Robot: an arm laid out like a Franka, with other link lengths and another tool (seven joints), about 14 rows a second.
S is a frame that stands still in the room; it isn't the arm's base.
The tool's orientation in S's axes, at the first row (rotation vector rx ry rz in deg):
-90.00, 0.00, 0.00
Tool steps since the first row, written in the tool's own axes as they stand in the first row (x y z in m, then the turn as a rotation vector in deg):
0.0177, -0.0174, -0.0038, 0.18, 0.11, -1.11
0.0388, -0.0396, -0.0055, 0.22, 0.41, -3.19
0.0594, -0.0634, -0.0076, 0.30, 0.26, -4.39
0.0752, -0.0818, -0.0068, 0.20, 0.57, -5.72
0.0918, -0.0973, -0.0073, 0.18, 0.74, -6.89
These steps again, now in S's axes. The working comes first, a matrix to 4 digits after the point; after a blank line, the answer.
The tool's axes in the first row as the columns of a matrix, in S's axes (used below as rounded here):
1.0000, 0.0000, 0.0000
0.0000, 0.0000, 1.0000
0.0000, -1.0000, 0.0000

0.0177, -0.0038, 0.0174, 0.18, -1.11, -0.11
0.0388, -0.0055, 0.0396, 0.22, -3.19, -0.41
0.0594, -0.0076, 0.0634, 0.30, -4.39, -0.26
0.0752, -0.0068, 0.0818, 0.20, -5.72, -0.57
0.0918, -0.0073, 0.0973, 0.18, -6.89, -0.74

